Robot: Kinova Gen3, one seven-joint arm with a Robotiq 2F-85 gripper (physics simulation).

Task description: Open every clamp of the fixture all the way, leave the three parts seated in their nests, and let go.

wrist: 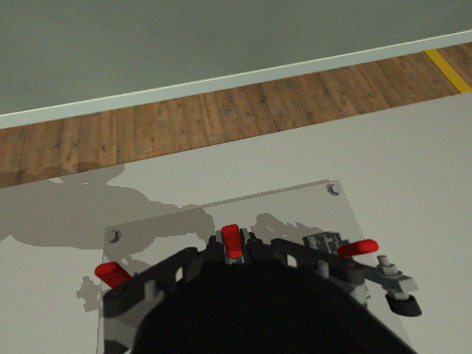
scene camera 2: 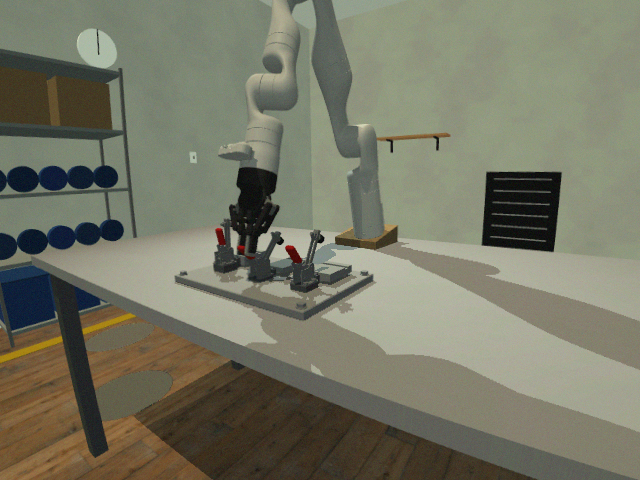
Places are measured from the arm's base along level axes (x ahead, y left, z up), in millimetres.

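Where they show: gripper, fingertip midpoint: [wrist: 231, 238] [scene camera 2: 245, 255]; arm's base at its link origin: [scene camera 2: 368, 233].
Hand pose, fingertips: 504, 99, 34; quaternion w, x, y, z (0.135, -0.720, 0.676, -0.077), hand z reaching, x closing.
Each offset is from my fingertips to the top centre of the thing, as dx, dy, dz. "pt": to the spot under its first point. Level surfaces: height alone.
The grey fixture plate {pt +48, -75, -54} [scene camera 2: 206, 280] [wrist: 310, 206] carries three clamps with red handles. My gripper [scene camera 2: 249, 246] [wrist: 231, 238] is shut on the red handle of the middle clamp {pt -32, +4, -32} [scene camera 2: 261, 269]; this handle {-4, -1, +20} [wrist: 232, 241] shows between the fingers in the wrist view. The middle clamp's arm slants upward, lower than the other two. The left clamp {pt -12, -105, -27} [scene camera 2: 225, 259] and the right clamp {pt -45, +113, -28} [scene camera 2: 303, 277] have steeply raised arms; their handles {pt -8, -105, +38} [wrist: 358, 248] {pt -27, +100, +25} [wrist: 114, 275] flank my gripper. One grey part {-134, +86, -33} [scene camera 2: 334, 272] sits behind the right clamp, another {-118, -23, -38} [scene camera 2: 283, 266] behind the middle clamp. The third is not clearly visible.
The plate has bolts at its corners, such as a front bolt {+5, +164, -47} [scene camera 2: 301, 305]. The plate lies on a light table {dz -69} [scene camera 2: 439, 320]. The arm's wooden base block [scene camera 2: 379, 238] stands behind it. The side clamps stand close beside my gripper.
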